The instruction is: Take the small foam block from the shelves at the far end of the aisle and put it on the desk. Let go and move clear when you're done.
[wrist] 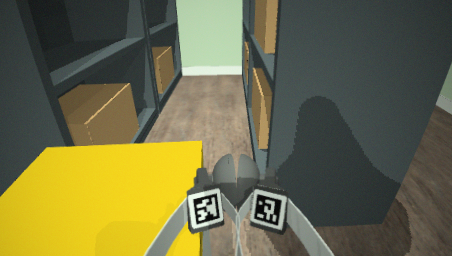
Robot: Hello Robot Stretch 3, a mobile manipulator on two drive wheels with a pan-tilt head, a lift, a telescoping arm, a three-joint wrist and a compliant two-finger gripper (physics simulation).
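Places are measured from the robot's base along level axes (x left, y down, z back), in millimetres.
Pixels of known places: gripper, fingertip midpoint: (235, 173).
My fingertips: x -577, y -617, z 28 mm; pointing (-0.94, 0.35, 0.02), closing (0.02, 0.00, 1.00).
Observation:
Behind a point stands the place of what it marks.
My gripper (235, 173) @(y -617, x -577, z 28 mm) is shut, its two rounded fingertips nearly together with no object between them. It is in the lower middle of the wrist view, in front of the mouth of an aisle between two dark shelf units. The left shelf unit (112, 51) @(y -534, x -1503, z -485 mm) and the right shelf unit (345, 65) @(y -588, x -998, z 309 mm) run back toward a pale green wall. The small foam block does not show in this view. I cannot tell from this view which surface is the desk.
A large yellow-topped box-like object (115, 185) @(y -450, x -743, z -175 mm) stands close at the lower left, beside the gripper. Cardboard boxes (107, 117) @(y -297, x -1320, z -483 mm) (162, 70) @(y -235, x -2233, z -466 mm) (261, 107) @(y -293, x -1402, z 172 mm) (266, 25) @(y -637, x -1376, z 171 mm) sit on the shelves on both sides. Wooden floor (205, 105) @(y 0, x -2089, z -139 mm) runs down the aisle to the wall (210, 35) @(y -392, x -2872, z -129 mm).

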